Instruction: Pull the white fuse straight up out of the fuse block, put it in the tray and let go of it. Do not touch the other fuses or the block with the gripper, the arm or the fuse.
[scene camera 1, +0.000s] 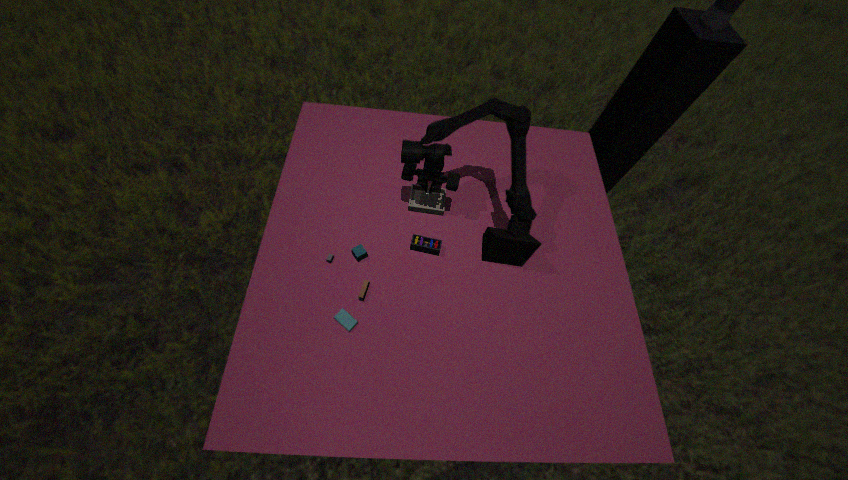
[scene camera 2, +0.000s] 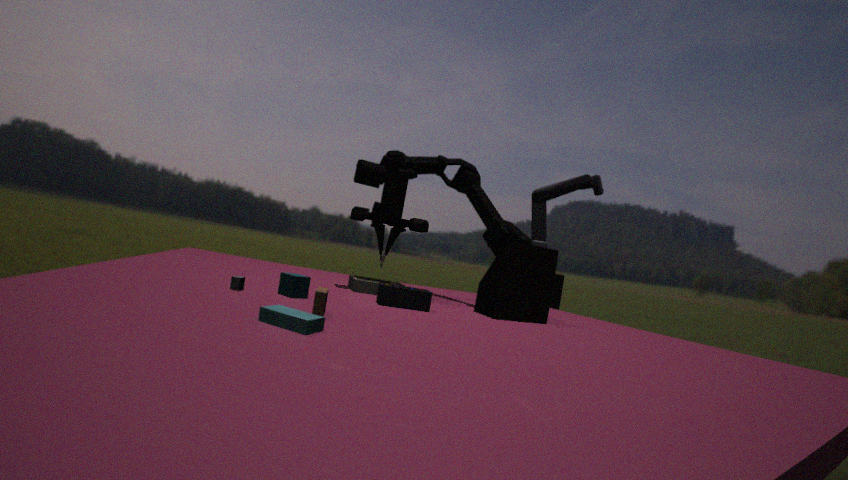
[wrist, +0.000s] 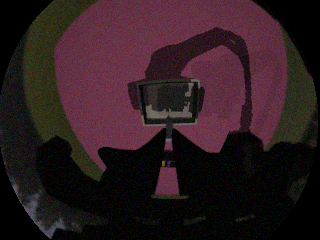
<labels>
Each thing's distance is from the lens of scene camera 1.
my gripper (scene camera 1: 427, 191): 121 cm
pale tray (scene camera 1: 435, 203): 129 cm
</labels>
